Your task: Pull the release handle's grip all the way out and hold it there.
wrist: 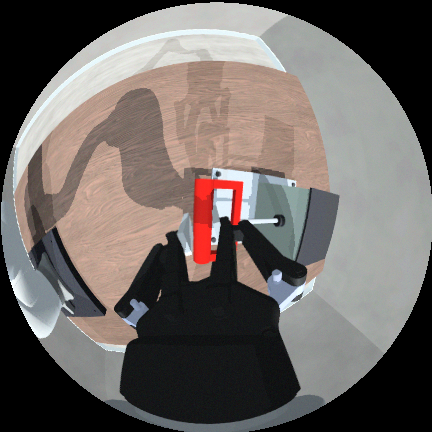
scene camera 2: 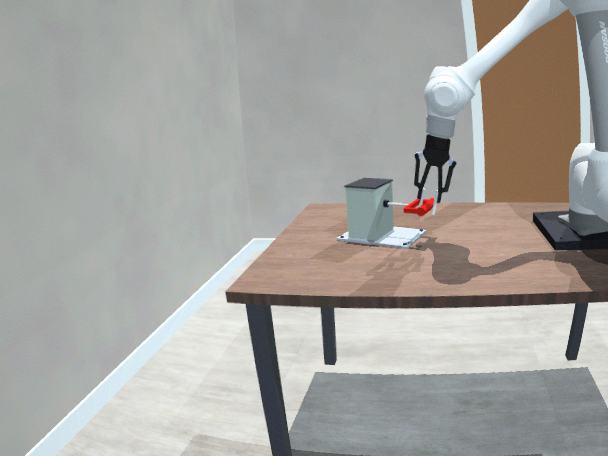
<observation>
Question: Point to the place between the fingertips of my gripper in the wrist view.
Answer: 202, 217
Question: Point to a base plate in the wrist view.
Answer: At 250, 179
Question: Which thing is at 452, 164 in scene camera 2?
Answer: My gripper.
</observation>
